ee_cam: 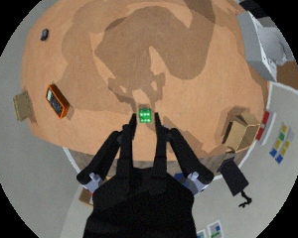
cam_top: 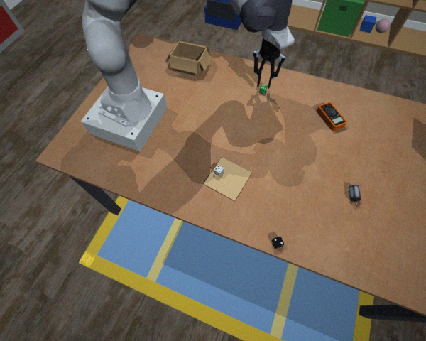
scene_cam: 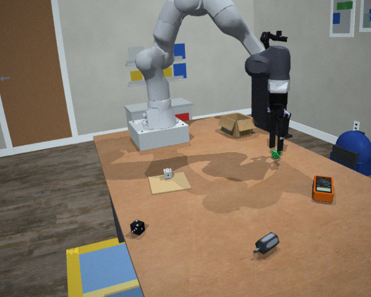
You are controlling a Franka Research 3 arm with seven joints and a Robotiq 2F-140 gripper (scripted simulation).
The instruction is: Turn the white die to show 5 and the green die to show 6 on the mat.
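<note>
Right now my hand is 6 cm above the green die. From my hand the other things lie so: orange multimeter (32 cm ahead, 6 cm to the right, 5 cm below); then cardboard box (39 cm behind, 6 cm to the left, 3 cm below); then white die (6 cm behind, 48 cm to the right, 5 cm below).
</note>
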